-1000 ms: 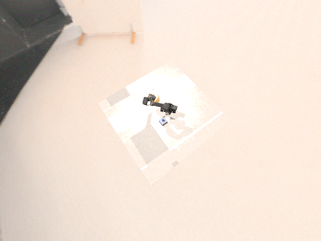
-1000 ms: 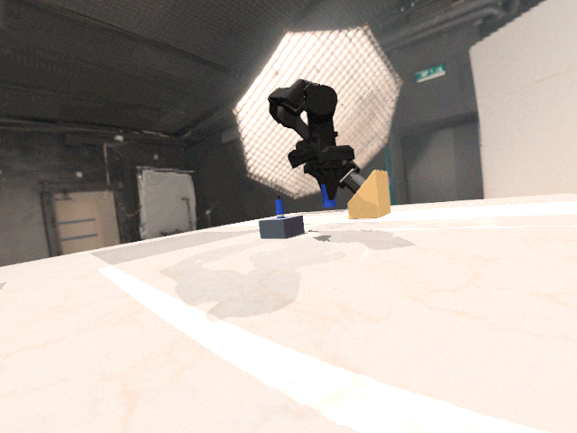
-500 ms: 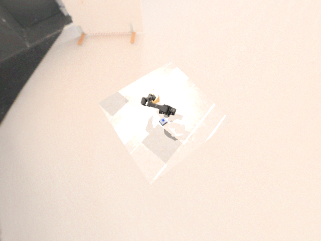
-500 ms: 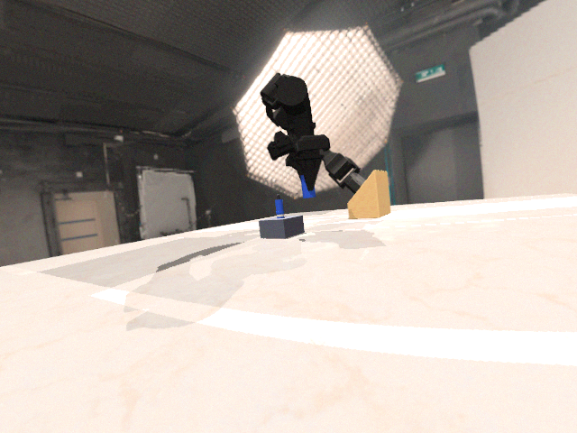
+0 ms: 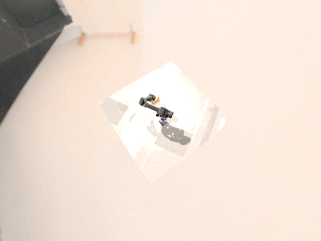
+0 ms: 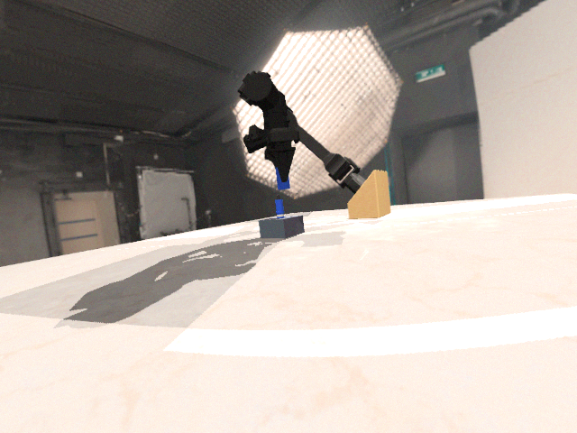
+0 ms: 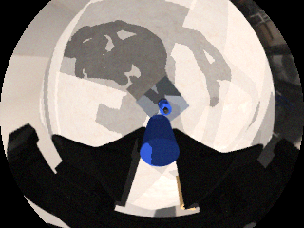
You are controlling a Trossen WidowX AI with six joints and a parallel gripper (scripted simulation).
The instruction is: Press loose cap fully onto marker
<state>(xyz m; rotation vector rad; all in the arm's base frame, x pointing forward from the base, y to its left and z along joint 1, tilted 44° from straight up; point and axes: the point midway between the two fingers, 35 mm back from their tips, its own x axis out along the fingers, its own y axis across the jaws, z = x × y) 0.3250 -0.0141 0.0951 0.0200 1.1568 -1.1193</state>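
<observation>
Now: gripper tip 10 cm above the dark grey holder block and 2 cm to the left of it. Also, from my gripper tip: blue cap 1 cm above.
</observation>
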